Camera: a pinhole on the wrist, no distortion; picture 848 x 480 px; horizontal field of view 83.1 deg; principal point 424.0 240.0 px. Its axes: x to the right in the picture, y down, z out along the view. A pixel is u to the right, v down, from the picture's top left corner.
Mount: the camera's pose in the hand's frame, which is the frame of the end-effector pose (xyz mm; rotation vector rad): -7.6 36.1 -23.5 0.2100 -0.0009 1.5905
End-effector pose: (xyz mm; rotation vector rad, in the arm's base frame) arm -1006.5 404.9 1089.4 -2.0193 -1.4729 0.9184
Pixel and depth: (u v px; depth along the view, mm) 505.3 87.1 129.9
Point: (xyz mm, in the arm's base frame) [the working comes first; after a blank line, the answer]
In the camera's frame: 22.1 -41.5 129.9

-1045.8 438.7 979.9
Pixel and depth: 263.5 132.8 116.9
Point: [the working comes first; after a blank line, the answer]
In the camera's frame: -39.2 -26.2 116.9

-1072.4 442.2 1038.6
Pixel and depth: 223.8 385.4 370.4
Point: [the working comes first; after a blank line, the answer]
In the camera's frame: -155.0 112.6 370.4

-1377.4 390.1 1004.5
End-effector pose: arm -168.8 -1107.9 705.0 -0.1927 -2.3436 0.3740
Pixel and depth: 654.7 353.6 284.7
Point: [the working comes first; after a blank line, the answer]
In the camera's frame: 137.3 67.6 284.7

-335.8 -1051.9 443.6
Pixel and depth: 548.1 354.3 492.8
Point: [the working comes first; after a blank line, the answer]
In the camera's frame: 127.8 117.7 492.8

-468.3 -1137.7 298.7
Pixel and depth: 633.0 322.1 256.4
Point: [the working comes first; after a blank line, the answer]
In the camera's frame: 112.0 44.0 256.4

-326.7 -1059.1 486.7
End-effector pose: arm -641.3 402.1 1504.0 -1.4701 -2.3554 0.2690
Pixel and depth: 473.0 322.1 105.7
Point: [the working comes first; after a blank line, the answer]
In the camera's frame: 10.8 18.1 105.7

-642.6 408.0 1413.3
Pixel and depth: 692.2 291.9 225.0
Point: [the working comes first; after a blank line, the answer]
In the camera's frame: 126.1 24.4 225.0

-616.2 461.9 1258.5
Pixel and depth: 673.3 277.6 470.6
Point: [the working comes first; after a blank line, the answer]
In the camera's frame: 245.2 37.0 470.6

-653.8 522.5 994.7
